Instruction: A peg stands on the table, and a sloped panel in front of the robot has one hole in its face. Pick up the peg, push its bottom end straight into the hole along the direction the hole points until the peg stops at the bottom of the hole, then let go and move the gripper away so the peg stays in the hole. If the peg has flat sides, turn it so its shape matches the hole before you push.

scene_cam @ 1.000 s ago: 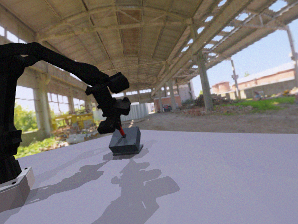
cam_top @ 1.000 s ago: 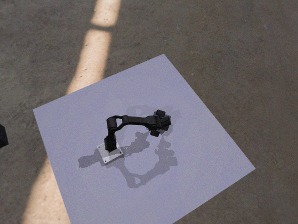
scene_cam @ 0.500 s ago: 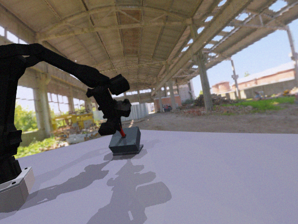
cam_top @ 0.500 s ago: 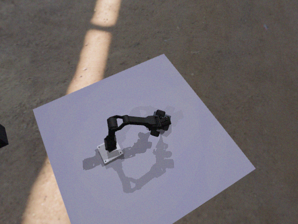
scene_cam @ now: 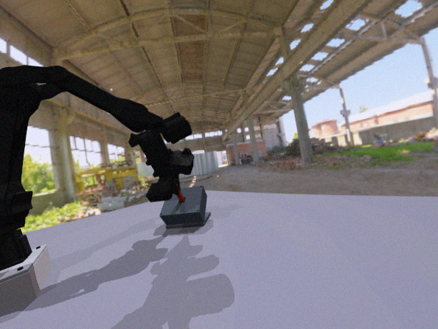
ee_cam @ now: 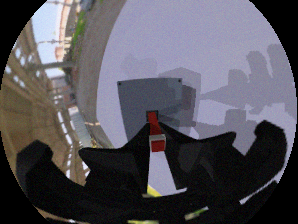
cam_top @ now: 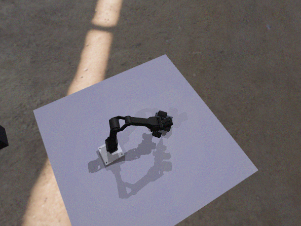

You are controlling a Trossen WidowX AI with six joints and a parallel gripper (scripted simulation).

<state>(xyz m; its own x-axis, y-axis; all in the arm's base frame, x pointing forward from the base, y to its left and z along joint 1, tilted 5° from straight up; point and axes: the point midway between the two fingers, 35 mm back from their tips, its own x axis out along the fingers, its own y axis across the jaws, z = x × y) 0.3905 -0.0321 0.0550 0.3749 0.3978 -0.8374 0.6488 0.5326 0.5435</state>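
My gripper tip is 50 mm above the grey sloped panel, 30 mm short of it and 20 mm to the right of it. The rest, counted from my gripper tip: red peg: 10 mm to the right, 10 mm behind, 10 mm above.
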